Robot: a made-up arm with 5 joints.
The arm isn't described. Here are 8 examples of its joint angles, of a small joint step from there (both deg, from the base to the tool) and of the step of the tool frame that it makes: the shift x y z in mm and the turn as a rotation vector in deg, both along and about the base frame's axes.
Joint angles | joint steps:
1: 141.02 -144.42 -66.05 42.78 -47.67 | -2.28 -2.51 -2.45 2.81 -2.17
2: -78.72 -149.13 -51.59 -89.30 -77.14 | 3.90 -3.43 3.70 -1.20 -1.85
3: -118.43 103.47 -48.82 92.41 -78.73 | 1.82 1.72 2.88 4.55 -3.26
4: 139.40 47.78 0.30 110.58 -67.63 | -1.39 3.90 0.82 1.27 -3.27
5: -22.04 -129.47 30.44 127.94 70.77 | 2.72 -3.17 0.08 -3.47 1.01
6: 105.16 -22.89 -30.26 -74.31 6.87 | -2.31 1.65 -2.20 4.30 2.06
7: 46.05 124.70 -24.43 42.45 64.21 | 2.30 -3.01 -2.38 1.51 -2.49
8: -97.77 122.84 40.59 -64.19 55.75 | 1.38 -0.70 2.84 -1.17 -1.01
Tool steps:
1: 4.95 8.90 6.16 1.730 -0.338 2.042
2: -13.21 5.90 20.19 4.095 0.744 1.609
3: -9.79 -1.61 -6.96 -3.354 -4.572 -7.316
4: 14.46 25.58 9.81 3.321 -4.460 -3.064
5: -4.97 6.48 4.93 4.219 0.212 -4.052
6: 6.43 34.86 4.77 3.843 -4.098 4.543
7: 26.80 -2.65 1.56 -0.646 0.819 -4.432
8: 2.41 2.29 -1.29 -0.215 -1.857 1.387
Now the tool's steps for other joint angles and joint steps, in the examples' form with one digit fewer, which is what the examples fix.
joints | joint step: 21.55 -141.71 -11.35 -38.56 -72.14 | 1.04 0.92 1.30 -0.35 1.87
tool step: 8.1 -3.6 8.0 2.06 1.81 -1.59
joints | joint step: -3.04 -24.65 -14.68 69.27 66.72 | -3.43 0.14 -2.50 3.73 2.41
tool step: -31.4 -3.4 -13.4 0.22 -2.14 7.96
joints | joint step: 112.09 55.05 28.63 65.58 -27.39 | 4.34 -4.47 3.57 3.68 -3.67
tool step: -21.4 -24.6 -10.2 -3.65 6.73 -9.75
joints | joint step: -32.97 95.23 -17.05 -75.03 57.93 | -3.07 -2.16 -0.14 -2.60 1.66
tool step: 5.4 -27.3 -13.4 -0.60 -1.44 6.51
